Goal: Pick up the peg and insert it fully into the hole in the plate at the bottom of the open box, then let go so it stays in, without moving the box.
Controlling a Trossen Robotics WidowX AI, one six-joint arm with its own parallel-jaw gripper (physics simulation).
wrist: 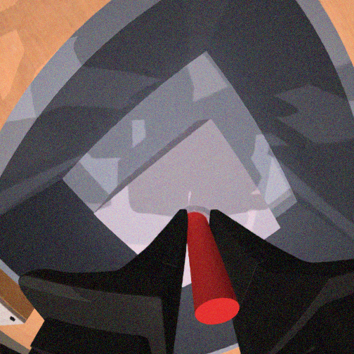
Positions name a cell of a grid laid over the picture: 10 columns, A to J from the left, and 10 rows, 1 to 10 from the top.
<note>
In view: my gripper (F7), a grey box (D3) and a red peg (G9).
</note>
